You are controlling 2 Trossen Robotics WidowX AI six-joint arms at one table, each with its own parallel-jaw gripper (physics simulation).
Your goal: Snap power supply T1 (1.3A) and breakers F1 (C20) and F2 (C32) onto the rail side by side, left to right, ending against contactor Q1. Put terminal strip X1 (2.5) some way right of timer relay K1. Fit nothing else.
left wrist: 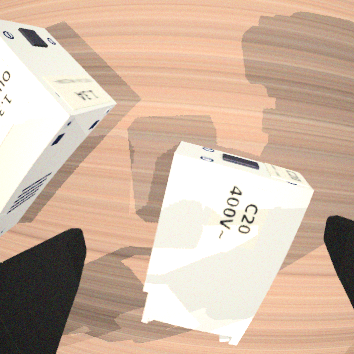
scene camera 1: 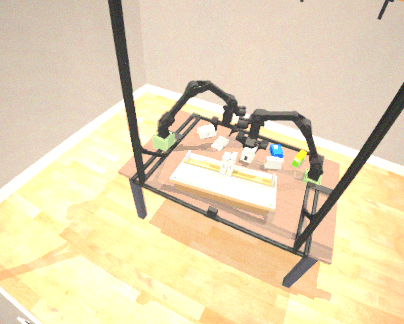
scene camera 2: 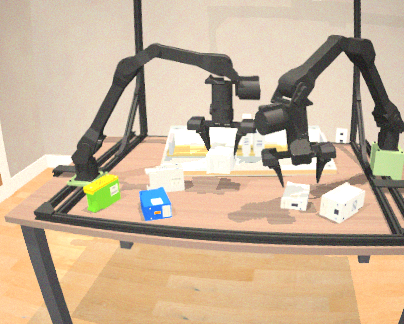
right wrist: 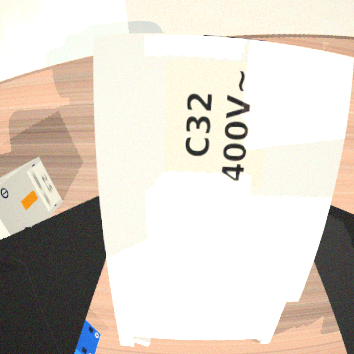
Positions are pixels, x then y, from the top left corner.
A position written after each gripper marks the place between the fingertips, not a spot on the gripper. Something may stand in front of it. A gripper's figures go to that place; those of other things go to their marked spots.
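Scene:
Left gripper (scene camera 2: 300,185), 99 cm from the lens. Right gripper (scene camera 2: 222,154), 109 cm from the lens.

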